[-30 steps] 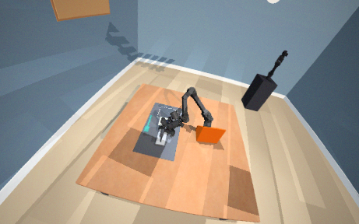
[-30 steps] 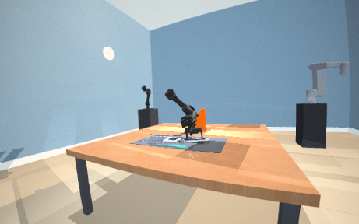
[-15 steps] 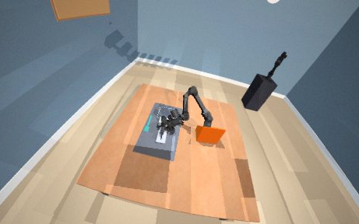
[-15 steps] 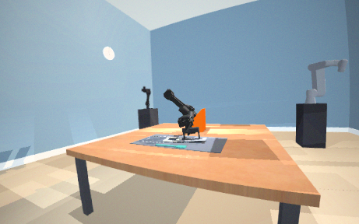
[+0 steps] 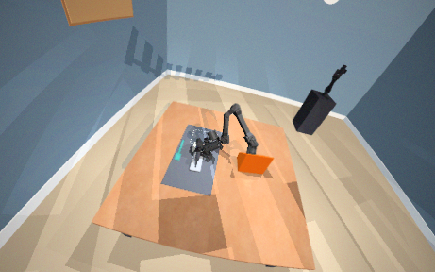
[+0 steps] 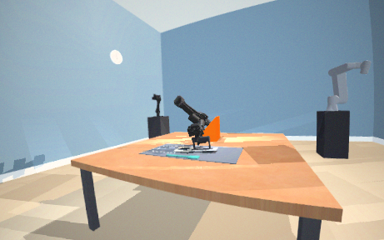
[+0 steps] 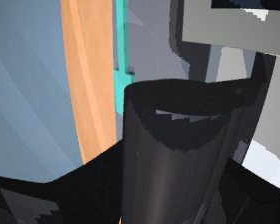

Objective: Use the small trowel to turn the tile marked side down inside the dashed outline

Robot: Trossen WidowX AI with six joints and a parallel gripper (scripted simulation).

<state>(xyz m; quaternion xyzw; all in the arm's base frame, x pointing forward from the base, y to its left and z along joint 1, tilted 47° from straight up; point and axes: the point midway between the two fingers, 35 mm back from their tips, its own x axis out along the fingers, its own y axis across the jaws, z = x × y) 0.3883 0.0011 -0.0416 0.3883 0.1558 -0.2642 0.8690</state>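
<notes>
The grey mat lies 10 mm behind my gripper tip, 40 mm to the right of it and 80 mm below it. From my gripper tip the other things lie so: flat teal tile (130 mm ahead, 30 mm to the right, 50 mm below).
</notes>
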